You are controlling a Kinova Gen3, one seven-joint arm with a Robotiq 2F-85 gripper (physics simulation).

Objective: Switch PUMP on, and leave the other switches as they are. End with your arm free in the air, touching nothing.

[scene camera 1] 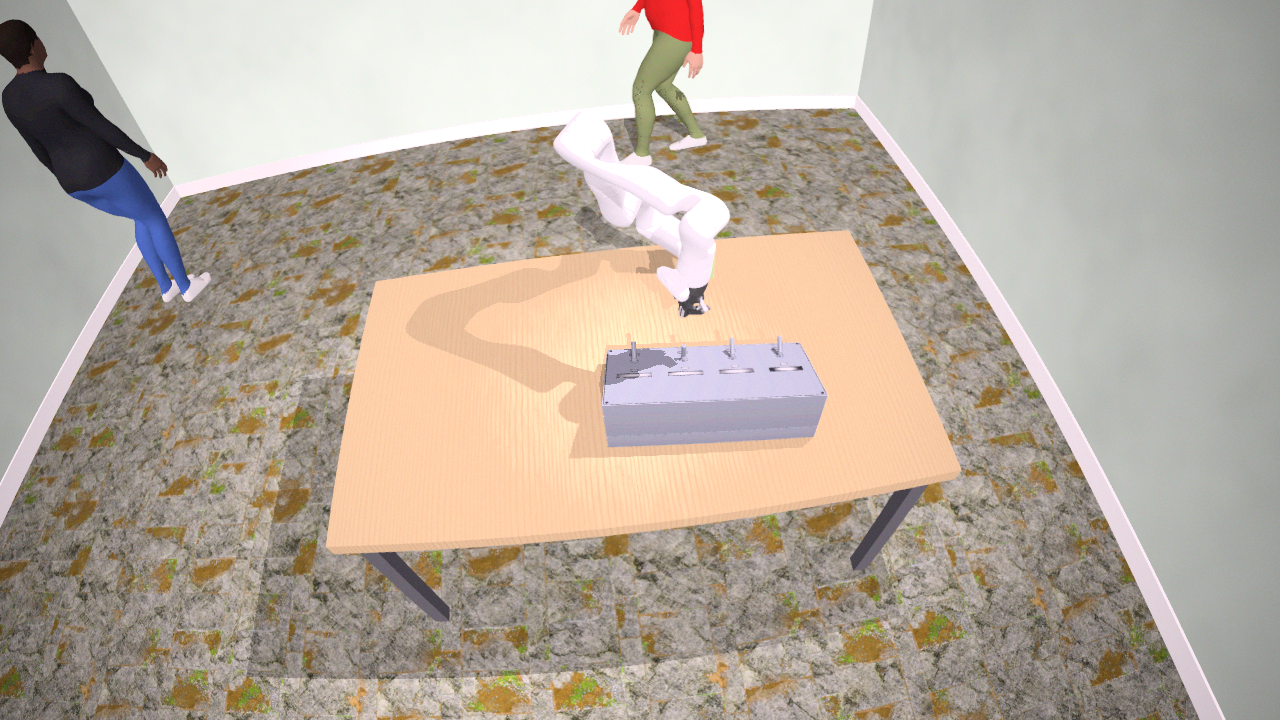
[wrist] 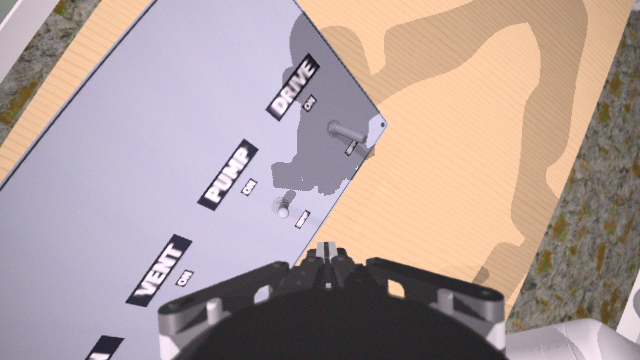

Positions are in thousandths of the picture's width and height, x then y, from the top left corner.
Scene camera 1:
grey switch box: 516, 553
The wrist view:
my gripper: 510, 707
grey switch box: 252, 485
